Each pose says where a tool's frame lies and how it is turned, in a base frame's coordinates. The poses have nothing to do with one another.
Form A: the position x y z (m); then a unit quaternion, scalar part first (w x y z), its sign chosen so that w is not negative.
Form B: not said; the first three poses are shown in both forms.
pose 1, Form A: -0.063 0.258 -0.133 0.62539 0.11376 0.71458 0.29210
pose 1, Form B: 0.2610 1.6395 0.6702 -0.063 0.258 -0.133
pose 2, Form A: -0.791 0.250 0.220 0.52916 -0.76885 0.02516 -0.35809
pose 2, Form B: -1.8361 0.0601 -0.8552 -0.791 0.250 0.220
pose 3, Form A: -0.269 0.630 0.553 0.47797 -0.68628 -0.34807 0.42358
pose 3, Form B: -1.6758 -0.8499 1.0343 -0.269 0.630 0.553
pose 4, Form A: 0.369 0.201 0.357 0.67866 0.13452 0.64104 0.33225
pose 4, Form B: 0.3022 1.4399 0.7463 0.369 0.201 0.357
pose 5, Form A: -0.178 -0.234 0.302 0.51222 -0.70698 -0.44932 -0.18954
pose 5, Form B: -1.7007 -1.0809 -0.4560 -0.178 -0.234 0.302
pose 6, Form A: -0.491 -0.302 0.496 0.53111 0.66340 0.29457 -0.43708
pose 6, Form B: 1.5830 0.7029 -1.0429 -0.491 -0.302 0.496
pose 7, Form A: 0.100 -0.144 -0.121 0.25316 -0.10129 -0.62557 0.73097
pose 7, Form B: -0.2753 -1.7005 1.9870 0.100 -0.144 -0.121
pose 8, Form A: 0.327 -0.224 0.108 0.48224 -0.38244 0.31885 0.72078
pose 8, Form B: -0.9321 0.7771 1.7568 0.327 -0.224 0.108
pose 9, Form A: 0.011 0.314 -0.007 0.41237 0.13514 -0.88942 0.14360
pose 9, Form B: 0.3399 -2.2372 0.3612 0.011 0.314 -0.007
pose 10, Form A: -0.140 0.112 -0.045 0.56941 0.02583 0.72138 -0.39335
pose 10, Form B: 0.0606 1.6936 -0.9235 -0.140 0.112 -0.045
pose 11, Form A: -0.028 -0.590 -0.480 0.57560 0.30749 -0.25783 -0.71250
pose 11, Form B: 0.7201 -0.6038 -1.6685 -0.028 -0.590 -0.480
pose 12, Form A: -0.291 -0.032 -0.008 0.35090 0.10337 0.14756 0.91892
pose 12, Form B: 0.2676 0.3821 2.3792 -0.291 -0.032 -0.008
